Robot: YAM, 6 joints.
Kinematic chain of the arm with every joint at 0, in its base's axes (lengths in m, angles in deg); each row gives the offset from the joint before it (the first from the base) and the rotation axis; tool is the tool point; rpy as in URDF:
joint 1: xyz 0 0 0.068 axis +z
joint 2: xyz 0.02 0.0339 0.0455 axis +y
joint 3: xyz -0.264 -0.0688 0 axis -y
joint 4: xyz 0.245 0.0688 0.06 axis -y
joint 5: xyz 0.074 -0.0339 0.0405 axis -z
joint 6: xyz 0.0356 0 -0.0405 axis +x
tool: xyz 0 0 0 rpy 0 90 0
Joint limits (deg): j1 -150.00..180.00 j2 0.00..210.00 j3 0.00..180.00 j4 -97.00..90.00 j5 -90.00..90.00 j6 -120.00..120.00
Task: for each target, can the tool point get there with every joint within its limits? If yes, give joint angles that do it. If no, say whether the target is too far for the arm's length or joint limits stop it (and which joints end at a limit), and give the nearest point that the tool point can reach.
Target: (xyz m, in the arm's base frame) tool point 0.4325 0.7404 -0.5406
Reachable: no: too far | nearest point 0.2640 0.4519 -0.2540 | short by 0.440 m
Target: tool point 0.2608 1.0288 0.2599
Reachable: no: too far | nearest point 0.1572 0.6201 0.2006 | short by 0.426 m
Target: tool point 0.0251 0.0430 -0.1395
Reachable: yes | joints 102.75 190.35 26.12 57.86 72.48 -35.08
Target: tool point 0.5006 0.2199 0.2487
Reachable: yes | joints 26.81 134.21 111.25 14.54 56.05 -20.74
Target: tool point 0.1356 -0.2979 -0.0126
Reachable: yes | joints -62.14 137.52 38.94 67.78 32.89 -76.93
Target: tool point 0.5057 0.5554 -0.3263
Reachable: no: too far | nearest point 0.3751 0.4120 -0.2075 | short by 0.227 m
